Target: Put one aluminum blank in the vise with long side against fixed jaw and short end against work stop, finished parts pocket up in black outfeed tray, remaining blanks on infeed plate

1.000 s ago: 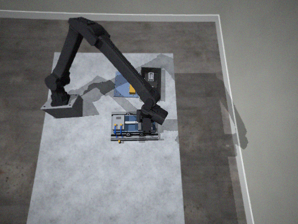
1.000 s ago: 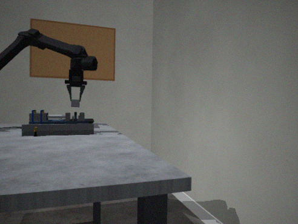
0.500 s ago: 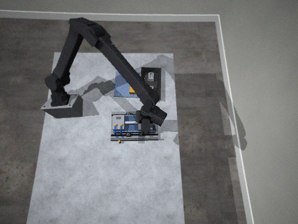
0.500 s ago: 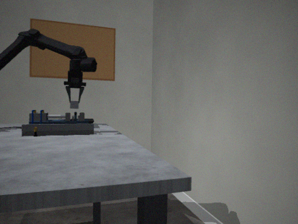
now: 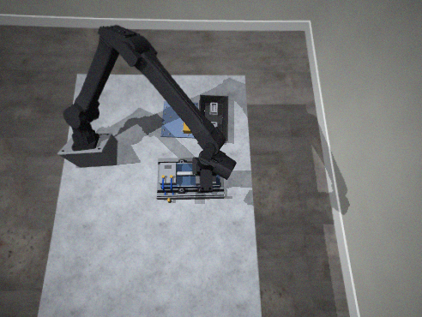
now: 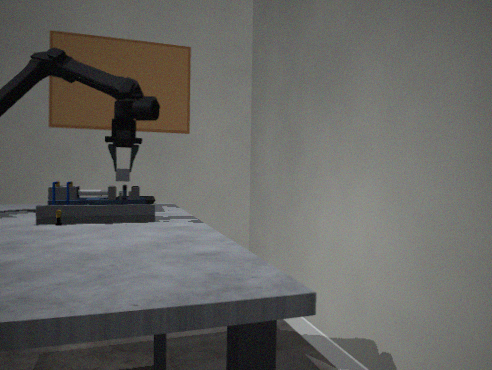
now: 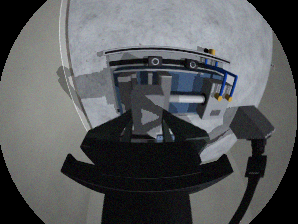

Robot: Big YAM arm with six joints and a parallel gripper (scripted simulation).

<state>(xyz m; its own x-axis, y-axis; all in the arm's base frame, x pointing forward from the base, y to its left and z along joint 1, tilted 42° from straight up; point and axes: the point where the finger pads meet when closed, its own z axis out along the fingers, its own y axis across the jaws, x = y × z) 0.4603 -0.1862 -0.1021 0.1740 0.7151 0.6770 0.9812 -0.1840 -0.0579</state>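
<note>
The vise is 11 cm below my hand, 6 cm behind it and 2 cm to the left of it. The rest, counted from my hand: yellow brass blank (27 cm to the left, 12 cm below, 4 cm behind); blue infeed plate (32 cm to the left, 14 cm below, 7 cm behind); gray block (2 cm below).
</note>
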